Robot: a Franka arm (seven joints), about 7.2 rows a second.
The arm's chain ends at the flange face. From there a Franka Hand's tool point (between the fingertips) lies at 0.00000 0.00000 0.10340 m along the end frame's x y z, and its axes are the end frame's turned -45 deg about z.
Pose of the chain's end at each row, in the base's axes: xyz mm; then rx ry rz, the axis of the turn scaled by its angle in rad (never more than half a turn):
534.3, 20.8, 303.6, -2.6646, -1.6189, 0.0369
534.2, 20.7, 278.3, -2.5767, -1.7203, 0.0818
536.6, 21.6, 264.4, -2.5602, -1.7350, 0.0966
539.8, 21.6, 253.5, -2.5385, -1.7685, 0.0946
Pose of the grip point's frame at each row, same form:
530.9, 21.6, 200.3, -1.8380, -2.5096, 0.0200
527.2, 21.3, 175.1, -1.7132, -2.5619, 0.0502
528.5, 22.0, 161.3, -1.6907, -2.5665, 0.0608
531.9, 21.9, 150.4, -1.6582, -2.5893, 0.0596

